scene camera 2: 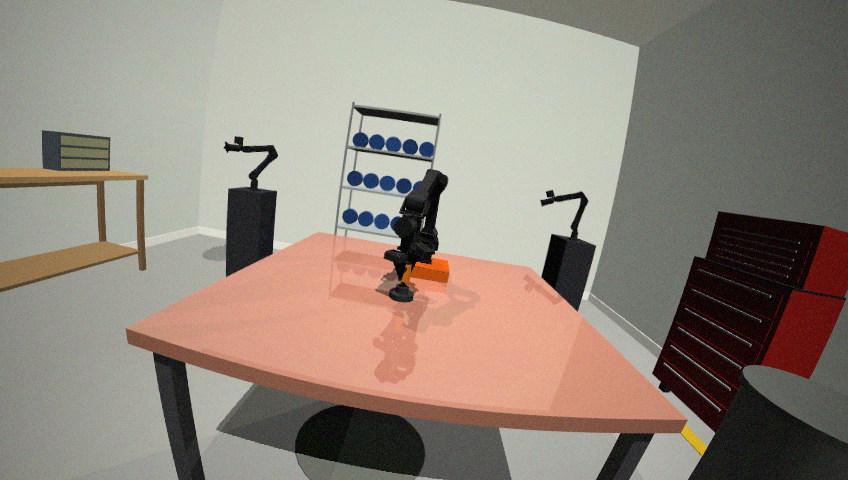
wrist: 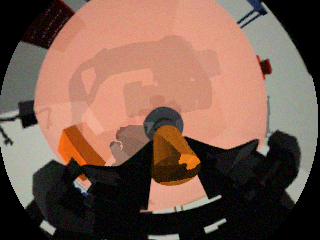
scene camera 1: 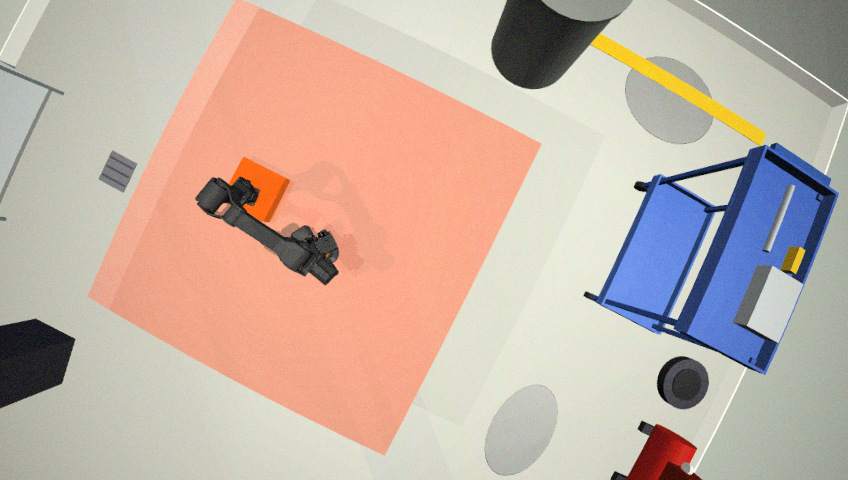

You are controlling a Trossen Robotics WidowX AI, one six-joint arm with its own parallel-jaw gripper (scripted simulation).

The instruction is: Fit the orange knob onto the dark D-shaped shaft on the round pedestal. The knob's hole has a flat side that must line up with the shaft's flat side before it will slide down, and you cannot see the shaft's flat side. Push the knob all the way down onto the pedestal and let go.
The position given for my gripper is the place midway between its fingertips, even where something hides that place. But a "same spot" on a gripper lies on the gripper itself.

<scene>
my gripper: scene camera 2; wrist 168, 141; scene camera 1
same spot on my gripper: (scene camera 1: 325, 242) = (scene camera 2: 424, 246)
</scene>
